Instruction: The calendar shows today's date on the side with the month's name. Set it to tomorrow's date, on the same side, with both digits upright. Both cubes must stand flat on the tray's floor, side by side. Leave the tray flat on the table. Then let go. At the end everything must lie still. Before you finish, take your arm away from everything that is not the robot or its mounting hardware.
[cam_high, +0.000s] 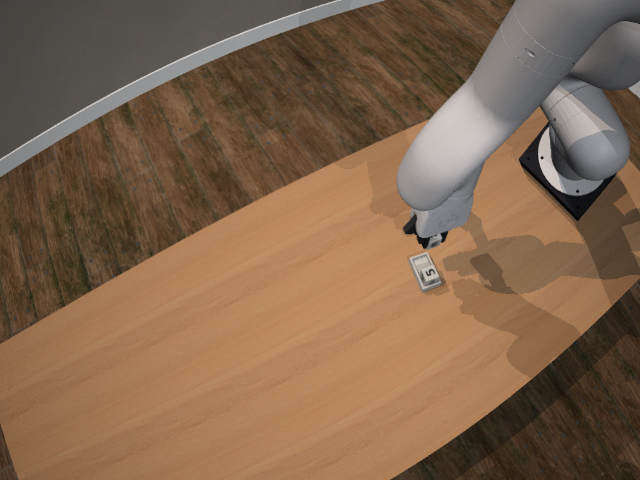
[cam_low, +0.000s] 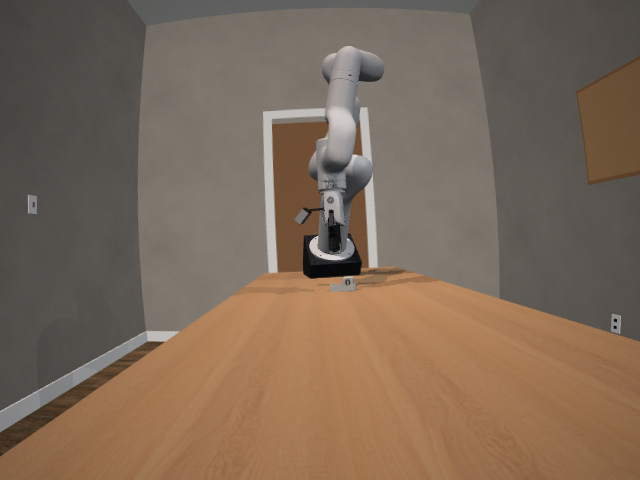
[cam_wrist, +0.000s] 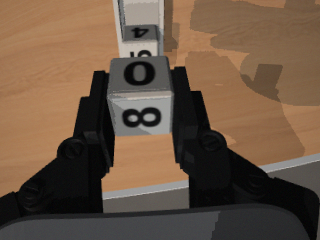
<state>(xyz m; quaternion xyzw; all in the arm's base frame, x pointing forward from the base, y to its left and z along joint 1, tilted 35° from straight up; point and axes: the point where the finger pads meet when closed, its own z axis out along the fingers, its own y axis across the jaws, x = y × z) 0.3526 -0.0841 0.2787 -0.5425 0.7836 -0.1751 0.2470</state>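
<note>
Now: hand 10 mm short of the calendar tray, 20 mm to the right of it and 130 mm above it. From my hand the other things lie so: white digit cube 20 mm below.
</note>
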